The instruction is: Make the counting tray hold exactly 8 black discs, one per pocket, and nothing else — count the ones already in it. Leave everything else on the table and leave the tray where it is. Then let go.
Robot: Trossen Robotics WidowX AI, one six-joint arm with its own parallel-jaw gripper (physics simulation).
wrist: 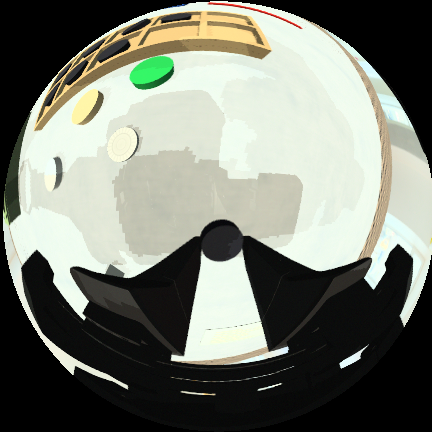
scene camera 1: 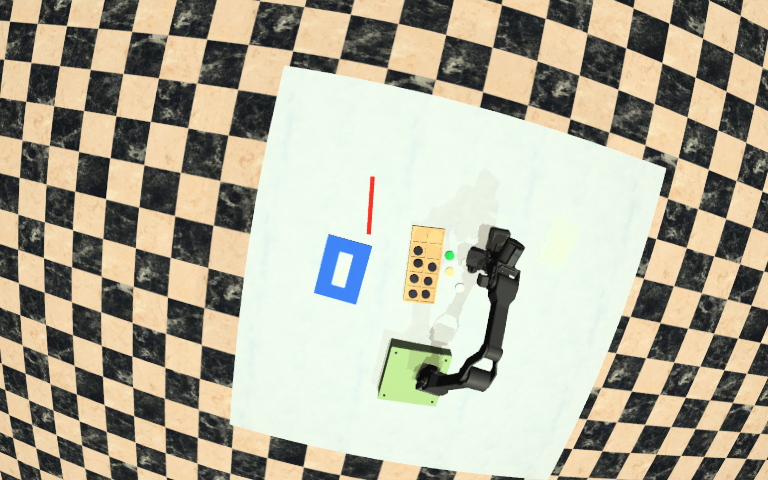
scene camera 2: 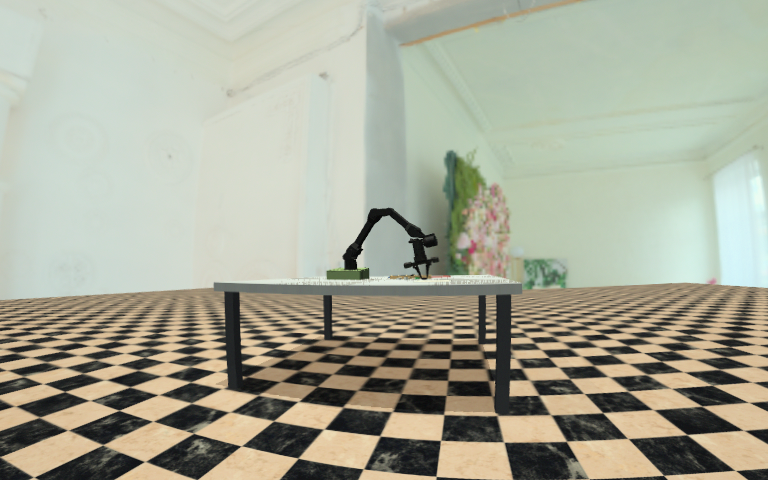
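Observation:
The tan counting tray [scene camera 1: 436, 234] [wrist: 230, 47] has two columns of pockets. Several pockets hold one black disc each. Three pockets are bare: both at the far end and the one beside them in the column nearer the gripper. My gripper [scene camera 2: 424, 276] [wrist: 221, 241] is shut on a loose black disc [wrist: 221, 245], low at the table top, to the right of the tray in scene camera 1. The disc sits between the fingertips in the wrist view; the arm hides it in scene camera 1.
Between tray and gripper lie a green disc [scene camera 1: 449, 255] [wrist: 151, 71], a yellow disc [scene camera 1: 449, 271] [wrist: 86, 106], a cream ridged disc [wrist: 122, 144] and a white disc [scene camera 1: 459, 288] [wrist: 52, 174]. A blue frame [scene camera 1: 323, 271] and red bar [scene camera 1: 370, 203] lie beyond the tray. A small block [wrist: 115, 270] is partly hidden.

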